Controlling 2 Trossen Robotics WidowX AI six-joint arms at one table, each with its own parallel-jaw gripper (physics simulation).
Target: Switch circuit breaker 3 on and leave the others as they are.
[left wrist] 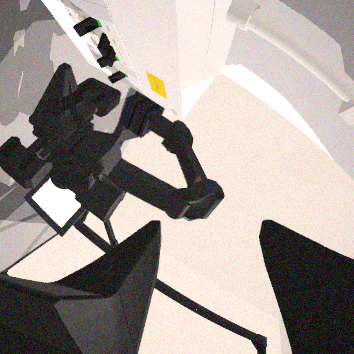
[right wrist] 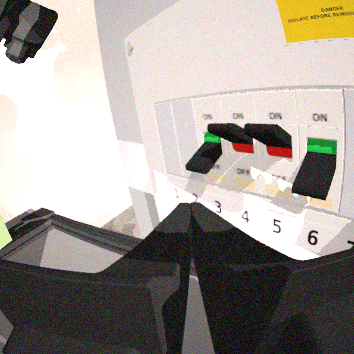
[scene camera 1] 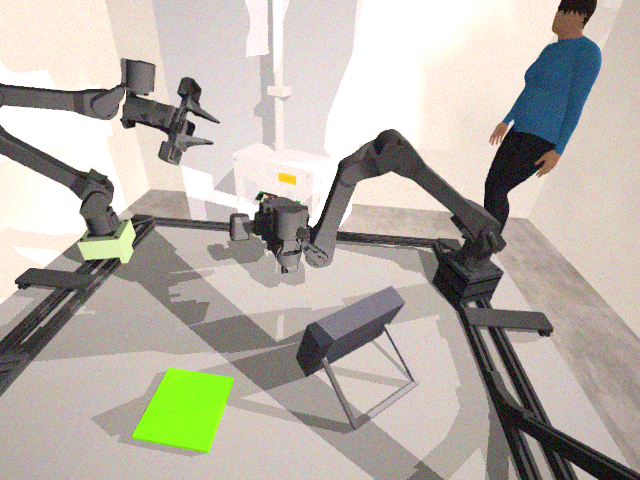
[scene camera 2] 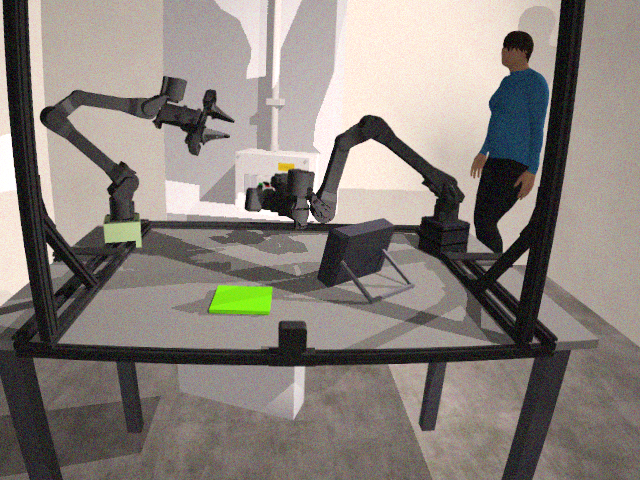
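Seen in the pictures: left gripper, fingertip midpoint: (left wrist: 211, 229) (scene camera 1: 216, 132) (scene camera 2: 232, 128); right gripper, fingertip midpoint: (left wrist: 64, 64) (right wrist: 188, 211) (scene camera 2: 262, 194); left arm's base, origin of the base link: (scene camera 1: 104, 230) (scene camera 2: 122, 218); right arm's base, origin of the base link: (left wrist: 153, 120) (scene camera 1: 472, 262) (scene camera 2: 445, 220).
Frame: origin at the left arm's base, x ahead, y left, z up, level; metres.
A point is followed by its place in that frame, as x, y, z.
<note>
A white breaker box (scene camera 1: 258, 167) @[0.404, 0.010, 0.147] (scene camera 2: 258, 161) @[0.401, 0.013, 0.145] (left wrist: 150, 35) @[0.392, 0.019, 0.143] (right wrist: 200, 65) @[0.408, 0.008, 0.121] stands behind the table. In the right wrist view, the leftmost black lever (right wrist: 204, 157) @[0.403, -0.002, 0.069], roughly above number 3, angles down below a green flag. Two middle levers (right wrist: 232, 134) @[0.421, -0.019, 0.084] (right wrist: 270, 135) @[0.437, -0.033, 0.085] angle up above red flags. The right lever (right wrist: 315, 175) @[0.454, -0.041, 0.069] angles down below a green flag. My right gripper (right wrist: 188, 211) @[0.400, -0.042, 0.058] (left wrist: 64, 64) @[0.400, -0.042, 0.058] is shut and empty; its tips appear below the leftmost lever, with contact unclear. My left gripper (scene camera 1: 216, 132) @[0.314, -0.025, 0.245] (scene camera 2: 231, 128) @[0.314, -0.025, 0.245] (left wrist: 211, 229) @[0.314, -0.025, 0.245] is partly open, empty, raised left of the box.
A dark block (scene camera 1: 356, 325) @[0.528, -0.444, 0.054] (scene camera 2: 361, 248) @[0.531, -0.435, 0.012] on a wire stand sits on the table's right half. A bright green slab (scene camera 1: 186, 408) @[0.250, -0.470, -0.064] (scene camera 2: 242, 299) @[0.247, -0.474, -0.064] lies nearer the front. A person (scene camera 1: 563, 87) (scene camera 2: 519, 113) stands beyond the table at the right. Black rails edge the table.
</note>
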